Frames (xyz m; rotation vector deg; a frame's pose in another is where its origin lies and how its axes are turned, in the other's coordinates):
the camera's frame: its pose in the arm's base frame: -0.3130 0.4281 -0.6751 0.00 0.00 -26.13
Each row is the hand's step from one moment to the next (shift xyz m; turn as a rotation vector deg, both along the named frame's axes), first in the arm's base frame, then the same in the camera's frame.
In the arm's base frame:
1: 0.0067 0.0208 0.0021 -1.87 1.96 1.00
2: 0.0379 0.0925 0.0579 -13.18 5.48 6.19
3: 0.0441 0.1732 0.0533 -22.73 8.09 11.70
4: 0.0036 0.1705 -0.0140 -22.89 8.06 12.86
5: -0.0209 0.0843 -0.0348 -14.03 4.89 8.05
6: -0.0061 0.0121 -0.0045 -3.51 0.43 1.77
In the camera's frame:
1: -0.0031 0.0216 0.0021 -2.54 0.94 1.00
2: -0.0067 0.0997 0.0579 -14.25 -0.88 6.19
3: -0.0367 0.1749 0.0533 -23.97 -2.75 11.70
4: -0.0719 0.1547 -0.0140 -24.10 -2.84 12.86
5: -0.0559 0.0665 -0.0348 -14.75 -1.79 8.05
6: -0.0108 0.0082 -0.0045 -3.34 -1.16 1.77

